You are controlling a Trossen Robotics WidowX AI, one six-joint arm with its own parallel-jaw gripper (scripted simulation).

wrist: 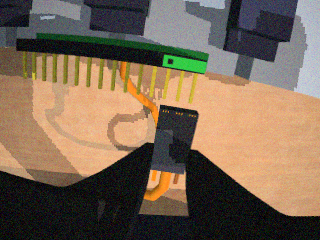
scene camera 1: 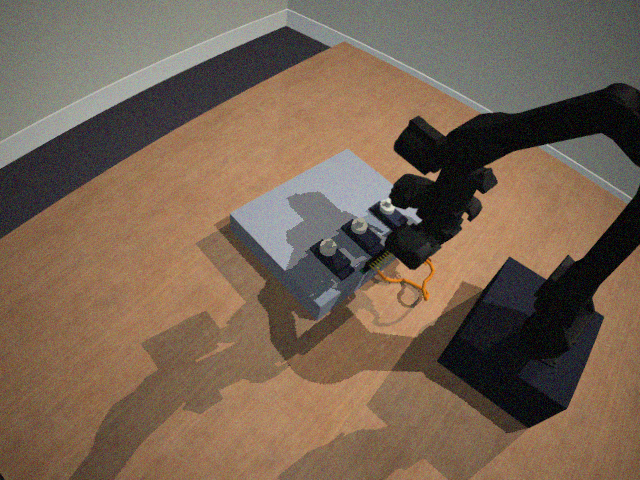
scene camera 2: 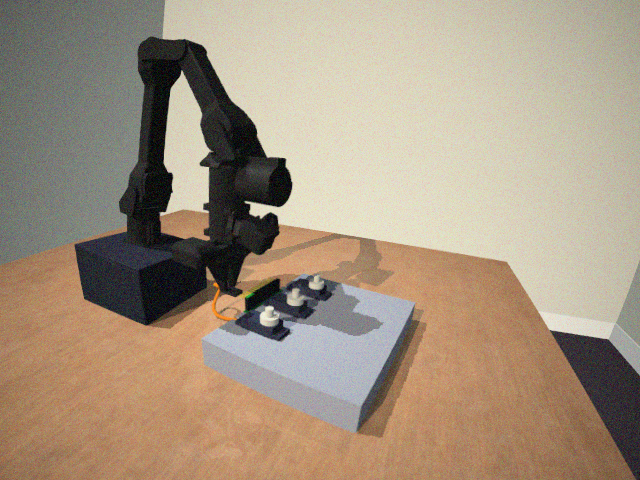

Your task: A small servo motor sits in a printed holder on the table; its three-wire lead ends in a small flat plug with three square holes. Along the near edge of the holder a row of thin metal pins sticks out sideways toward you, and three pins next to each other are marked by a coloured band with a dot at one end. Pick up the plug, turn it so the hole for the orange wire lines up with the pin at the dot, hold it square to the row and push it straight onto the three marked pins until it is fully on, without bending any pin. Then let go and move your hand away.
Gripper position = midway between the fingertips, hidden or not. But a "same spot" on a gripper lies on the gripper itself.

gripper: wrist; scene camera 1 420,255; scene camera 2
same spot on grey holder block: (scene camera 1: 279,227) = (scene camera 2: 368,302)
same spot on gripper: (scene camera 2: 226,269) = (wrist: 237,199)
